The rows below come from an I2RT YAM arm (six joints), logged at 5 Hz.
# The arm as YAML. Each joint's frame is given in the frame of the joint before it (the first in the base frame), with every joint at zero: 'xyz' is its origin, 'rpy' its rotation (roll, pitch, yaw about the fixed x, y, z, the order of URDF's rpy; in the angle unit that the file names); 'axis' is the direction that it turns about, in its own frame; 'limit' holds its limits. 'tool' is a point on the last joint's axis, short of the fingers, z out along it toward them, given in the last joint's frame.
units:
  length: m
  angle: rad
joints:
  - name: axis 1
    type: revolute
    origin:
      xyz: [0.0, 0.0, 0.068]
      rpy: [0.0, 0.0, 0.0]
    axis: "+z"
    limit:
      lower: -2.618
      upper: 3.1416
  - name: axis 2
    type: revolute
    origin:
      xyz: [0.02, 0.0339, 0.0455]
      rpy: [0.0, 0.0, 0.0]
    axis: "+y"
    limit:
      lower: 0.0
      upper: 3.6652
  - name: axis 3
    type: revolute
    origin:
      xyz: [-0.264, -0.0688, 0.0]
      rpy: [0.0, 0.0, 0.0]
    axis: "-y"
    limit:
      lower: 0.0
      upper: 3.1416
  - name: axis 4
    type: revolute
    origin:
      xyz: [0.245, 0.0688, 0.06]
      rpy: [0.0, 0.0, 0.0]
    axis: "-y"
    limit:
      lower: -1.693
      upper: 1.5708
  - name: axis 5
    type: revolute
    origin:
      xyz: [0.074, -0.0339, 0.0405]
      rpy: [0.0, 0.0, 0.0]
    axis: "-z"
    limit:
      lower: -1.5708
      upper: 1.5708
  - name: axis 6
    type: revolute
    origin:
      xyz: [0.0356, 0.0, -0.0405]
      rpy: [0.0, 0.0, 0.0]
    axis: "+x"
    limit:
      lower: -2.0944
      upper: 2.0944
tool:
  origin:
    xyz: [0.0, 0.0, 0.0]
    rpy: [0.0, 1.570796, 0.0]
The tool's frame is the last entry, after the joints.
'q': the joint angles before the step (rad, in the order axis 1, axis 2, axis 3, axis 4, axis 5, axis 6). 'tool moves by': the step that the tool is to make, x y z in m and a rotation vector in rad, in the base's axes. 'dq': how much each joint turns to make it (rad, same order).
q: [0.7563, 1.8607, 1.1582, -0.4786, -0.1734, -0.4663]
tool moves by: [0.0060, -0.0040, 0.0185, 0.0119, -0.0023, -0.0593]
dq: [-0.0184, -0.0288, 0.0399, -0.0521, 0.0092, 0.0411]
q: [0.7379, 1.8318, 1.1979, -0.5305, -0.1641, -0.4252]
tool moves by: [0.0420, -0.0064, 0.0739, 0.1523, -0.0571, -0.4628]
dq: [-0.0736, -0.0280, 0.2310, -0.0749, 0.1178, 0.3815]
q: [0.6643, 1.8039, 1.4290, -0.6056, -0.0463, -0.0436]
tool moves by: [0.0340, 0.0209, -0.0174, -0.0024, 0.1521, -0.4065]
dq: [-0.0001, 0.2053, 0.2352, -0.1596, 0.1260, 0.3973]
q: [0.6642, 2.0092, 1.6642, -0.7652, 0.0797, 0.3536]
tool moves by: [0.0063, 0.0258, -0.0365, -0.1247, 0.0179, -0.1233]
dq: [0.0476, 0.1492, 0.0969, -0.0601, 0.1455, 0.1249]
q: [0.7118, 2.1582, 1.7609, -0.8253, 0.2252, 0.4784]
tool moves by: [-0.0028, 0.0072, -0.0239, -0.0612, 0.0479, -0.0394]
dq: [0.0184, 0.0645, 0.0186, -0.0430, 0.0310, 0.0523]
